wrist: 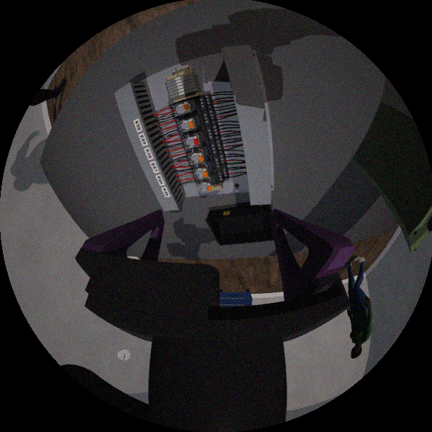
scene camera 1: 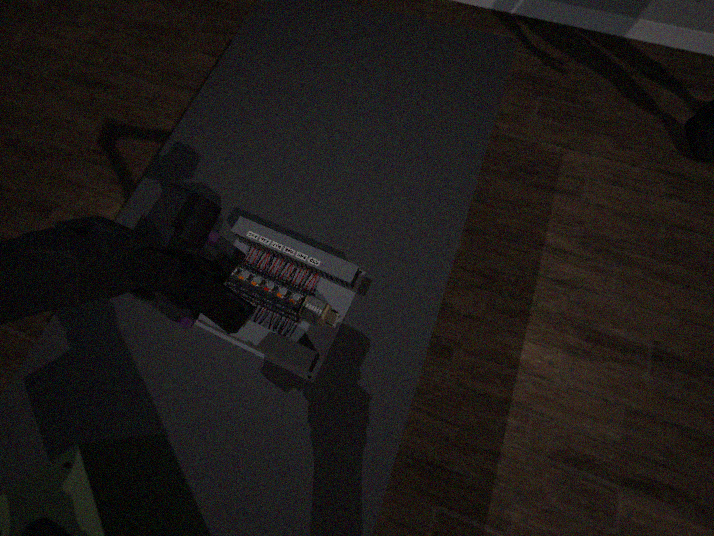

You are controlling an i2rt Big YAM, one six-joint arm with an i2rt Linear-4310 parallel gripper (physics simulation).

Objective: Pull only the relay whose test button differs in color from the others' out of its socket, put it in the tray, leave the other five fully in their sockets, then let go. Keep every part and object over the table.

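Observation:
The relay with the red test button sits in the socket row, third from the metal block. The other relays have orange buttons; one orange-button relay is beside it on the side away from the block. All look seated in the row. The black tray lies beyond the panel's end in the wrist view, between the fingertips in that picture; the arm hides it in the scene view. My gripper is open and empty, above the tray end of the panel, with purple fingers spread wide.
The grey panel has raised ducts on both sides and red and black wires beside the relays. A ribbed metal block stands at the row's end. A green object is at the right of the wrist view.

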